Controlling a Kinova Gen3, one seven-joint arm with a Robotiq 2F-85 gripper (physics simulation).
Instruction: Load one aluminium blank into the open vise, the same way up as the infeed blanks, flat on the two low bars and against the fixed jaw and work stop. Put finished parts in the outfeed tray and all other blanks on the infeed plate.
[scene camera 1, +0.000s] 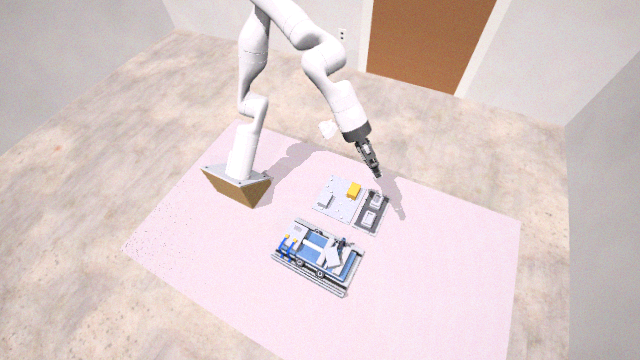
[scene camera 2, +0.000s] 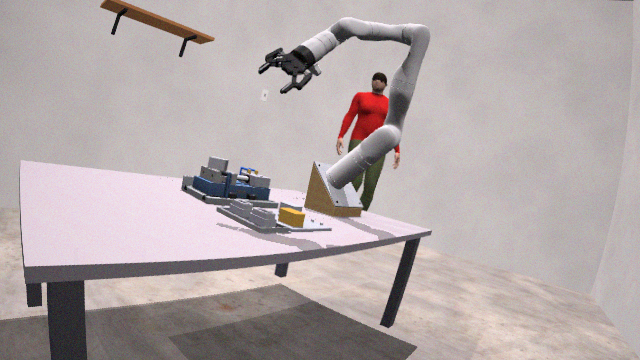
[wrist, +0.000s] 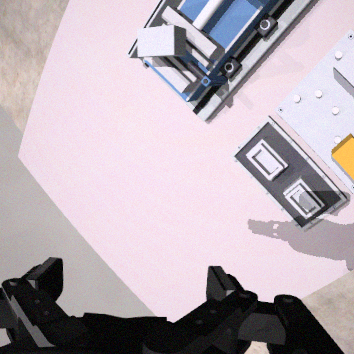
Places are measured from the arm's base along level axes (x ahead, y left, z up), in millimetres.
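Pixels of known places: gripper, fingertip midpoint: (scene camera 1: 374, 171) (scene camera 2: 269, 82) (wrist: 134, 278); arm's base, origin of the base link: (scene camera 1: 238, 175) (scene camera 2: 333, 179).
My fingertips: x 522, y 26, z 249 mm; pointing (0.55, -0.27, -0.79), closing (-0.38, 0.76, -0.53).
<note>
Ahead of a thing's pixels: the offset from my fingertips to its top centre. "pt": to the spot under its first point.
My gripper (scene camera 1: 378, 176) (scene camera 2: 273, 81) (wrist: 134, 278) is open and empty, high above the table on the outfeed side. The vise @(dx -121, dy -183, dz -279 mm) (scene camera 1: 316, 238) (scene camera 2: 209, 186) (wrist: 236, 22) has a blue body. A grey block, seemingly a blank @(dx -56, dy -201, dz -246 mm) (scene camera 1: 333, 257) (scene camera 2: 218, 163) (wrist: 157, 41), rests askew high on the vise's jaw area; its contacts and the low bars under it are hidden. A plain grey blank @(dx -174, dy +42, dz -334 mm) (scene camera 1: 325, 201) (scene camera 2: 291, 205) (wrist: 344, 80) is on the infeed plate @(dx -123, dy +81, dz -370 mm) (scene camera 1: 334, 188) (wrist: 310, 115). Two finished-looking parts with raised rims @(pt dx +28, dy +110, dz -352 mm) (scene camera 1: 376, 200) @(pt dx +19, dy +21, dz -351 mm) (wrist: 267, 160) sit in the dark outfeed tray (scene camera 2: 237, 220) (wrist: 265, 133).
A yellow block @(dx -75, dy +121, dz -334 mm) (scene camera 1: 354, 190) (scene camera 2: 291, 217) (wrist: 345, 156) sits on the infeed plate near the tray. Small pegs stand on that plate. Blue handles with yellow tips @(pt dx -211, dy -206, dz -283 mm) (scene camera 1: 290, 245) rise at one vise end. A person in red (scene camera 2: 371, 115) stands behind the arm's wedge base (scene camera 1: 235, 187) (scene camera 2: 327, 192).
</note>
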